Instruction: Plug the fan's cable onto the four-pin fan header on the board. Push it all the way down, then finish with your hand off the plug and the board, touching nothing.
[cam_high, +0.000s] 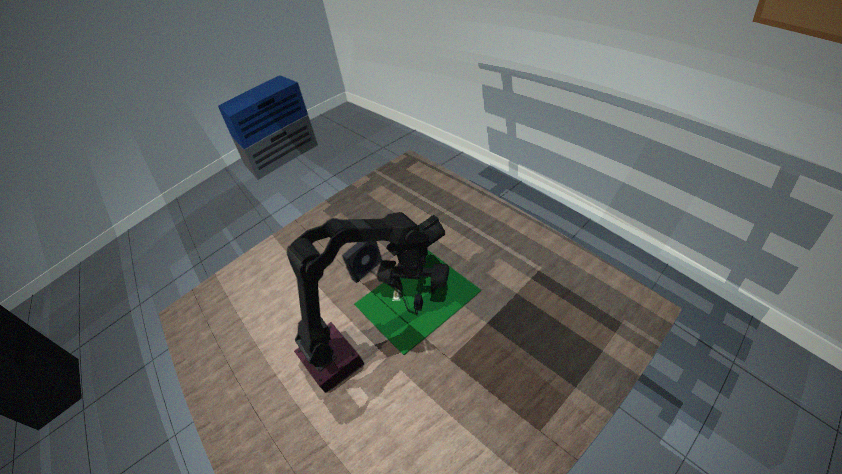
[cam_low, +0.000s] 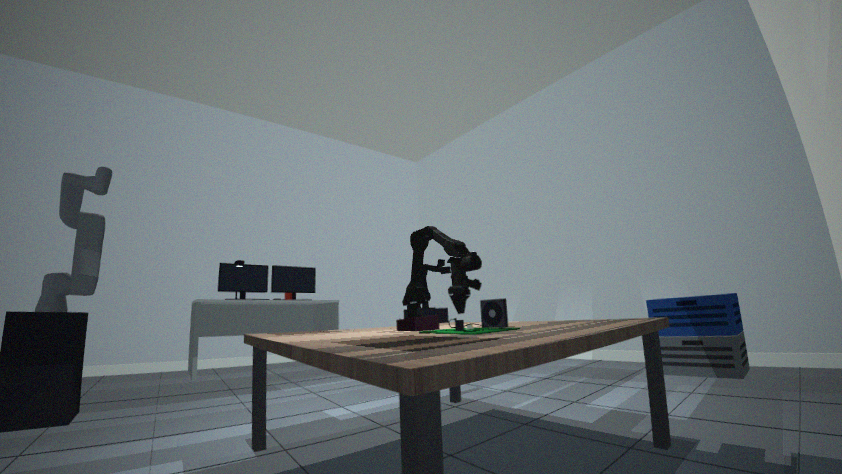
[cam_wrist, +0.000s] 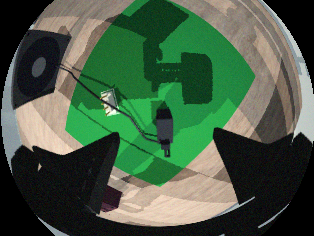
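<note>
The black plug lies 40 mm below my gripper tip and 10 mm behind it. Also, from my gripper tip: black fan: 220 mm to the left, 30 mm behind, 10 mm below; green board: 80 mm below, 20 mm to the left, 10 mm ahead.
</note>
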